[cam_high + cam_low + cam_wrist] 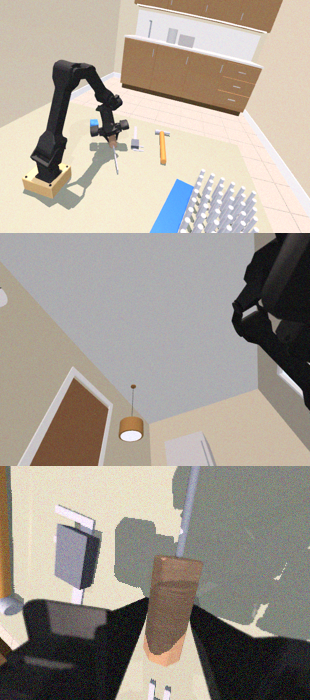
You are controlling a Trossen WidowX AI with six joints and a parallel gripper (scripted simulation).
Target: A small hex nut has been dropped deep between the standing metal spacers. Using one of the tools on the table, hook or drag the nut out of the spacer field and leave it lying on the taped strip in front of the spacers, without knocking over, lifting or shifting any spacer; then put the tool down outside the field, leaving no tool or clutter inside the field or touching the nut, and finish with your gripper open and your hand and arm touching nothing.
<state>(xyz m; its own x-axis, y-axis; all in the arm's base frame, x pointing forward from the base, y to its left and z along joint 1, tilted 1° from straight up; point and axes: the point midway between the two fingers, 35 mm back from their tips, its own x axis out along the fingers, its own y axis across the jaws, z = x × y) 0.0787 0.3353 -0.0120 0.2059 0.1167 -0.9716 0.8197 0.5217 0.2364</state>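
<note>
Now: gripper tip 6 cm short of the wooden-handled hook tool and 9 cm to the left of it. The rest, counted from my gripper tip: hex nut (51 cm ahead, 37 cm to the right, 1 cm below); blue taped strip (37 cm ahead, 29 cm to the right, 1 cm below); small wrench (12 cm behind, 17 cm to the left, 1 cm below).
</note>
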